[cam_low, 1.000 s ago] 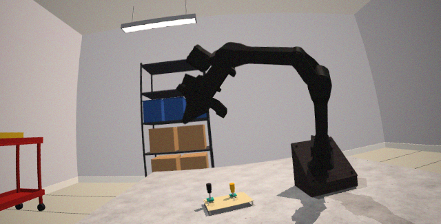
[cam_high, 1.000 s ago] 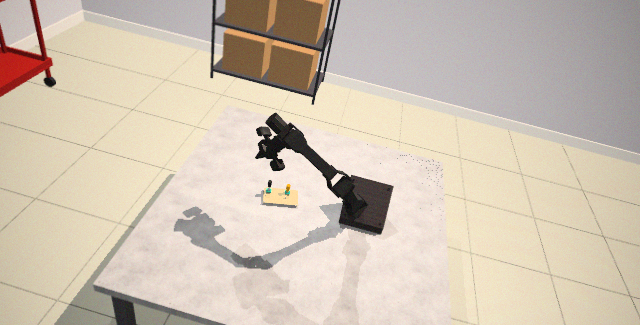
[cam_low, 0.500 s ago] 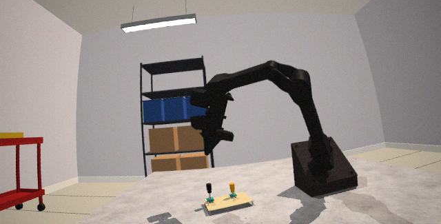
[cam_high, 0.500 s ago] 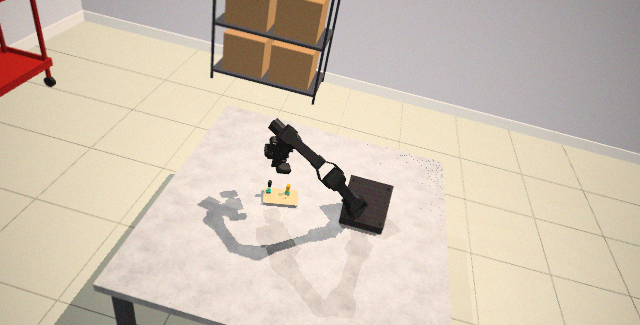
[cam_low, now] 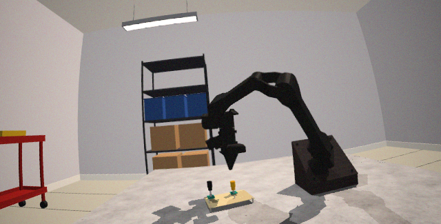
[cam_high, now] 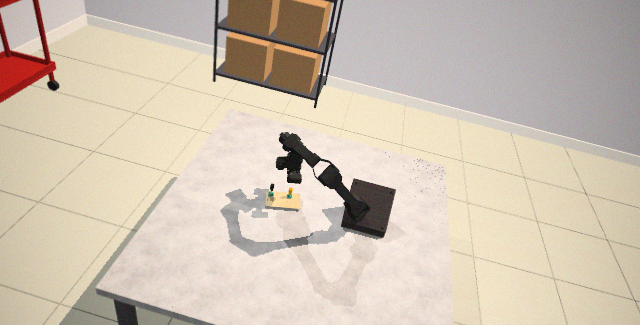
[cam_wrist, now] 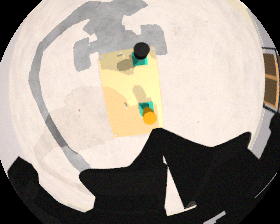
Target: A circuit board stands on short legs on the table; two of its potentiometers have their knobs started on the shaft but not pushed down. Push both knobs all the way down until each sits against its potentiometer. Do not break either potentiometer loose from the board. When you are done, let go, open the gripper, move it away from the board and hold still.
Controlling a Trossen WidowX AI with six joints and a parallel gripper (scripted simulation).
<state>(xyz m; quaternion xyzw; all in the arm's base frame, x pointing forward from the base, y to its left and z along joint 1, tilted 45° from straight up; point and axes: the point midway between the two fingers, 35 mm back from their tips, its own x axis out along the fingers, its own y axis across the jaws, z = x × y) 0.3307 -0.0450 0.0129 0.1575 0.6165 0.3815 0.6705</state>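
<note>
Now: gripper tip 6 cm above the orange knob. From my gripper tip the other things lie so: black knob 8 cm ahead, 3 cm to the left, 5 cm below.
</note>
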